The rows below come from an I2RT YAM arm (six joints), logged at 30 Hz.
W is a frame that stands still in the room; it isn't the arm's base.
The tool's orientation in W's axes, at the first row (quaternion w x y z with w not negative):
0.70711 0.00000 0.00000 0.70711
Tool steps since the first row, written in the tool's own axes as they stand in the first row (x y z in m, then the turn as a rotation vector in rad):
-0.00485 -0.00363 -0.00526 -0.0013 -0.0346 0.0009
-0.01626 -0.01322 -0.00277 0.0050 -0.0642 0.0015
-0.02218 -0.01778 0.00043 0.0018 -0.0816 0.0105
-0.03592 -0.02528 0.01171 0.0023 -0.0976 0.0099
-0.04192 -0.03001 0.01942 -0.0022 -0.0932 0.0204
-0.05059 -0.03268 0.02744 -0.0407 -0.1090 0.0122
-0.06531 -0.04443 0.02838 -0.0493 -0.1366 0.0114
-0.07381 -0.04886 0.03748 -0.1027 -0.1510 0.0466
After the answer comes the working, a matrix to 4 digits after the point.
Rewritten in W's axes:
0.00363 -0.00485 -0.00526 0.0346 -0.0013 0.0009
0.01322 -0.01626 -0.00277 0.0642 0.0050 0.0015
0.01778 -0.02218 0.00043 0.0816 0.0018 0.0105
0.02528 -0.03592 0.01171 0.0976 0.0023 0.0099
0.03001 -0.04192 0.01942 0.0932 -0.0022 0.0204
0.03268 -0.05059 0.02744 0.1090 -0.0407 0.0122
0.04443 -0.06531 0.02838 0.1366 -0.0493 0.0114
0.04886 -0.07381 0.03748 0.1510 -0.1027 0.0466

The tool's axes in the first row as the columns of a matrix, in W's axes (rounded; the answer above uses it unrounded):
0.0000 -1.0000 0.0000
1.0000 0.0000 0.0000
0.0000 0.0000 1.0000

